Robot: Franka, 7 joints.
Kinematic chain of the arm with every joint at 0, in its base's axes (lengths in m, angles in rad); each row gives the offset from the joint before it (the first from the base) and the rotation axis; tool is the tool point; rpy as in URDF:
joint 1: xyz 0 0 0.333 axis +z
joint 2: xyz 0 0 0 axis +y
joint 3: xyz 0 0 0.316 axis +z
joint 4: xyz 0.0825 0 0 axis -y
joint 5: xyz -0.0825 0 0.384 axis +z
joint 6: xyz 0 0 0 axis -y
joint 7: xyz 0.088 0 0 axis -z
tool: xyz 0 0 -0.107 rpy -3.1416 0 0
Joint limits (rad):
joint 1: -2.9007..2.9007
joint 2: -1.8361..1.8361
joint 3: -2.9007..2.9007
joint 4: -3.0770..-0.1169
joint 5: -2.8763..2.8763
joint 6: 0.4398..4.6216
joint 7: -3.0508..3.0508
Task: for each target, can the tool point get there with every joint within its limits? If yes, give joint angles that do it. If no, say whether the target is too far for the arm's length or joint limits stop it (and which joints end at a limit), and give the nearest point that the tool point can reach.
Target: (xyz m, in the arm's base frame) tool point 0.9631 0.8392 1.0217
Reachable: no: too far | nearest point 0.5693 0.4961 0.7401 | short by 0.593 m
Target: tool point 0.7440 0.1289 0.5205
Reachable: yes | joints -2.3461 -0.7484 2.2904 -1.2417 1.6919 2.8178 1.9379
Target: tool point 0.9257 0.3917 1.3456
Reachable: no: too far | nearest point 0.5566 0.2355 0.9419 | short by 0.569 m
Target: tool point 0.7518 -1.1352 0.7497
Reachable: no: too far | nearest point 0.4530 -0.6839 0.5841 | short by 0.566 m
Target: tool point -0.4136 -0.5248 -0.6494
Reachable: no: too far | nearest point -0.3151 -0.3998 -0.3104 | short by 0.374 m
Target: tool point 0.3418 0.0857 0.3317
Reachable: yes | joints -0.1906 -0.5195 0.4954 -2.8453 -1.8325 2.4498 0.0489
